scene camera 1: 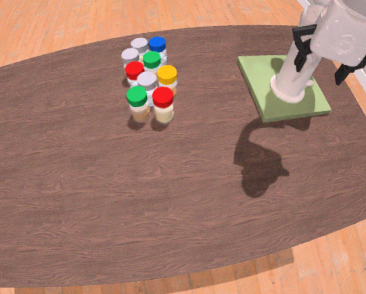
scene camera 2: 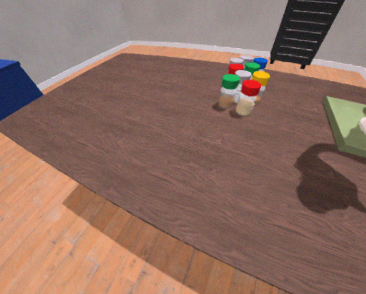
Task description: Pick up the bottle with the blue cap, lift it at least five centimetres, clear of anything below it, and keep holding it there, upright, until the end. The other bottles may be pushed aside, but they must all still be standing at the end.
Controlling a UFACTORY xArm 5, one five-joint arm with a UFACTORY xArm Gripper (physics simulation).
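Places are measured from the arm's base along level axes (x up, y left, z back), in metres.
Where they show: gripper, between the fingertips: [scene camera 1: 317,73]; arm's base, origin of its link: [scene camera 1: 287,88].
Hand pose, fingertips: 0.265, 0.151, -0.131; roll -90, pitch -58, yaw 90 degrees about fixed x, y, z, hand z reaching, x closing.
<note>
Things, the pixels of their centre, and the offset from my fingertips, as dx, dy, dz.
- bottle with the blue cap, middle of its body: [scene camera 1: 158,53] [scene camera 2: 256,72] -0.238, -0.390, -0.254
- grey-capped bottle, middle of its body: [scene camera 1: 141,54] [scene camera 2: 243,69] -0.238, -0.405, -0.311
- green-capped bottle, middle of its body: [scene camera 1: 153,68] [scene camera 2: 248,78] -0.238, -0.321, -0.287
The bottle with the blue cap [scene camera 1: 157,44] [scene camera 2: 260,63] stands upright at the back right of a tight group of bottles; its body is mostly hidden. Close around it are a grey-capped bottle [scene camera 1: 139,45] on its left and a green-capped bottle [scene camera 1: 152,60] [scene camera 2: 252,69] in front. My gripper [scene camera 1: 319,75] is open and empty, raised near the arm's base at the right in scene camera 1, far to the right of the bottles. The gripper does not show in scene camera 2.
Other standing bottles include a yellow-capped one [scene camera 1: 167,75] [scene camera 2: 261,78], a front red-capped one [scene camera 1: 163,98] [scene camera 2: 251,88] and a front green-capped one [scene camera 1: 137,96] [scene camera 2: 230,82]. The arm's base stands on a green board [scene camera 1: 255,95] [scene camera 2: 340,125]. The arm's shadow falls on the table.
</note>
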